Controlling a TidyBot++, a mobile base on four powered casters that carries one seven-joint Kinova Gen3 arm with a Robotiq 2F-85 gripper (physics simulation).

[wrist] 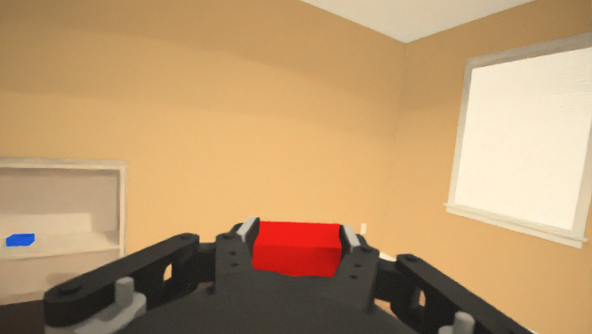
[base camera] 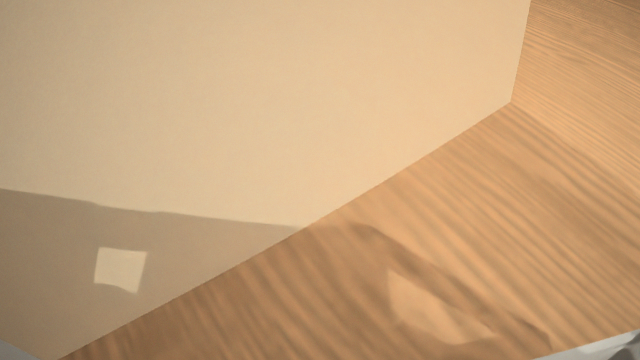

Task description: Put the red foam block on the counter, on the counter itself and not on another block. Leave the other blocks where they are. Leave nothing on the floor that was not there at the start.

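Places are measured from the arm's base along level axes (x ahead, y left, z up), in metres.
Pixels of known places: gripper, fingertip midpoint: (wrist: 298, 235).
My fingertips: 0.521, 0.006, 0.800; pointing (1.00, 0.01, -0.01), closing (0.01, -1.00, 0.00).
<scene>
Ahead of a thing's pixels: the offset from my fingertips to its top centre, as dx, dy, dz. "spot": to the spot under its first point. Level surfaces: height alone.
The red foam block {+0.003, -0.002, +0.003} (wrist: 297, 256) is held between the two fingertips of my gripper (wrist: 298, 235), which is shut on it, in the lower middle of the wrist view. The wrist view looks level or slightly up, toward the walls. A dark piece of the counter top {dz -0.286} (wrist: 20, 317) shows at the lower left of the wrist view, partly hidden by the gripper's linkage. In the base view, the counter's pale side panel {spot: -0.156, +0.036, -1.035} (base camera: 280, 110) rises close in front. The gripper and the red block do not show in the base view. The block's height above the counter cannot be told.
A blue block {+0.989, +1.476, -0.539} (wrist: 20, 240) rests on a shelf of the pale shelf unit (wrist: 123, 200) at the left. A window (wrist: 525, 145) is at the right. The wooden floor {dz -1.196} (base camera: 500, 210) runs along the counter's base and past its corner at the right, with shadows across it.
</scene>
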